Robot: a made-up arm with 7 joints. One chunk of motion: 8 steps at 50 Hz.
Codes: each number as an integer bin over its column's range. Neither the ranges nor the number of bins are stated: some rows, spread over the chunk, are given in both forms.
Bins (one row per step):
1: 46 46 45 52 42 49 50
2: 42 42 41 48 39 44 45
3: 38 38 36 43 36 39 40
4: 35 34 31 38 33 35 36
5: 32 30 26 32 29 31 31
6: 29 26 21 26 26 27 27
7: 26 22 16 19 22 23 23
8: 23 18 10 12 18 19 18
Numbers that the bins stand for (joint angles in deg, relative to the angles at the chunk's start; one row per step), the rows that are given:
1: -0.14 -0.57 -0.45 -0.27 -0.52 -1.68 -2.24
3: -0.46 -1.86 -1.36 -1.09 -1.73 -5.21 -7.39
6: -0.83 -3.80 -2.88 -2.64 -3.75 -9.45 -14.09
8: -1.07 -5.09 -3.99 -3.91 -5.36 -12.28 -18.73
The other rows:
2: -0.30 -1.21 -0.86 -0.64 -1.12 -3.44 -4.82
4: -0.59 -2.51 -1.87 -1.55 -2.33 -6.63 -9.45
5: -0.71 -3.15 -2.37 -2.09 -3.14 -8.04 -12.03
7: -0.95 -4.44 -3.38 -3.27 -4.56 -10.87 -16.15

